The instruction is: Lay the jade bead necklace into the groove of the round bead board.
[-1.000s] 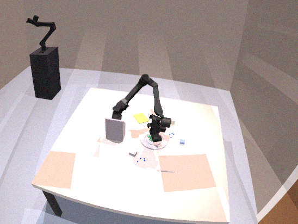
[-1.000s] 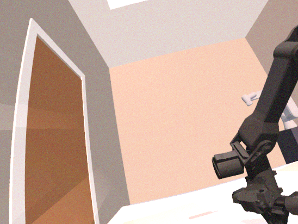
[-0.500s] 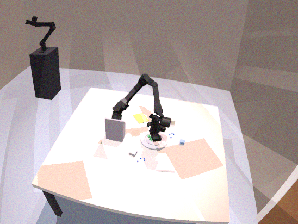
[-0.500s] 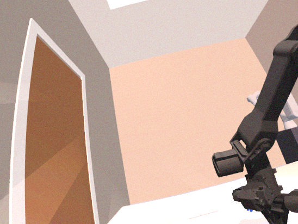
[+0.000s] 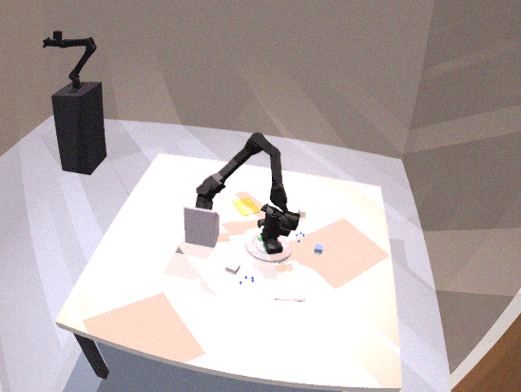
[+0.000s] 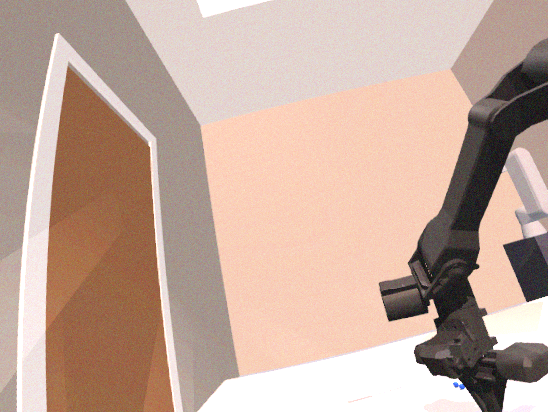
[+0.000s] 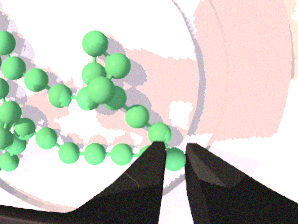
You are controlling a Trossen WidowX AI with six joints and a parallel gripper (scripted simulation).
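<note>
Now: the round white bead board 50 mm to the left of my gripper tip and 10 mm below it. The rest, counted from my gripper tip: thin rod 120 mm ahead, 230 mm to the right, 20 mm below; then blue block 210 mm ahead, 80 mm to the left, 10 mm below; then cream block 120 mm ahead, 300 mm to the left.
</note>
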